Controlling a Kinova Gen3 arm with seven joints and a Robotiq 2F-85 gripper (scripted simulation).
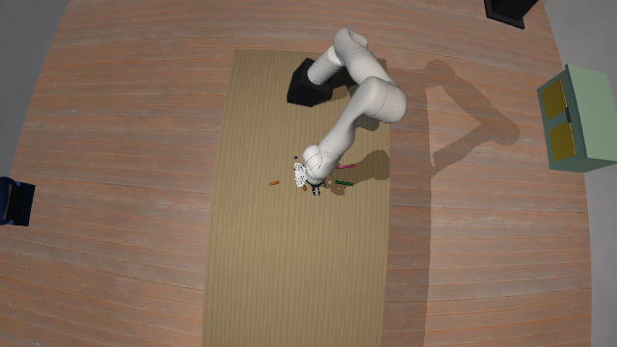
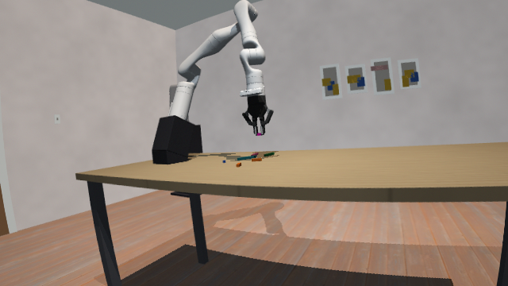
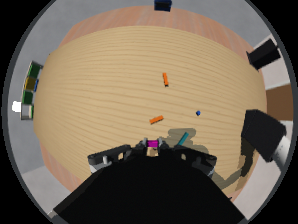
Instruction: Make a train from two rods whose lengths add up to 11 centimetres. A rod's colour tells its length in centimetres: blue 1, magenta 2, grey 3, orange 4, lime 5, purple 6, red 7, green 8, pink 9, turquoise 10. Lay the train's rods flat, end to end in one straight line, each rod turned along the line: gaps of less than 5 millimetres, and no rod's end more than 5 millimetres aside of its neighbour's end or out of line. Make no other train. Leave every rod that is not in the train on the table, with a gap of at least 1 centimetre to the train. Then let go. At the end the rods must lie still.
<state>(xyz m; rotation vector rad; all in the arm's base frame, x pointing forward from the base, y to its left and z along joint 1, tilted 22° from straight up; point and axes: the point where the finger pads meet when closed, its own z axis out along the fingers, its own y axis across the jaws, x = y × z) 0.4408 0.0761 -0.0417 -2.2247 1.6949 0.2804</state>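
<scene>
Right now my hand is 10 mm above the magenta rod. Also, from my hand: turquoise rod 110 mm below, 90 mm behind, 20 mm to the left; then green rod 130 mm to the left, 110 mm below, 40 mm behind; then blue rod 120 mm behind, 110 mm below, 100 mm to the right.
</scene>
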